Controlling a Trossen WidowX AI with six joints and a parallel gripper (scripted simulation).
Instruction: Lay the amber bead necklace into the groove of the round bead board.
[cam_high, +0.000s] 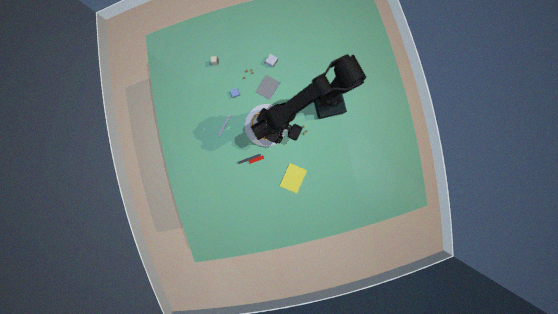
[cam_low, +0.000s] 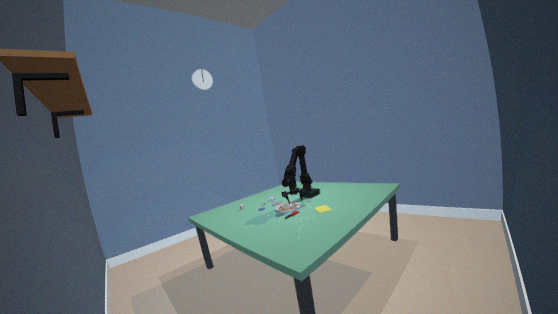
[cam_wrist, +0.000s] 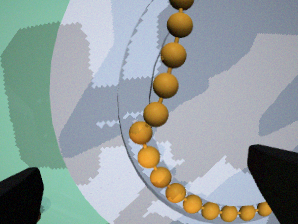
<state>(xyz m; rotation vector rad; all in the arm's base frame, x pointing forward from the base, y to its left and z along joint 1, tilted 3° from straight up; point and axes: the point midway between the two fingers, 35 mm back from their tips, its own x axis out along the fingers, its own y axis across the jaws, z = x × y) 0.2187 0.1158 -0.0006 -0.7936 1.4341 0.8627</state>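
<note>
The round grey bead board lies 6 cm ahead of my gripper tip, 1 cm to the right of it and 1 cm below it. From my gripper tip the other things lie so: yellow pad: 6 cm behind, 24 cm to the left, 2 cm below; red-handled tool: 13 cm ahead, 14 cm to the left, 2 cm below; grey plate: 5 cm ahead, 20 cm to the right, 2 cm below.
</note>
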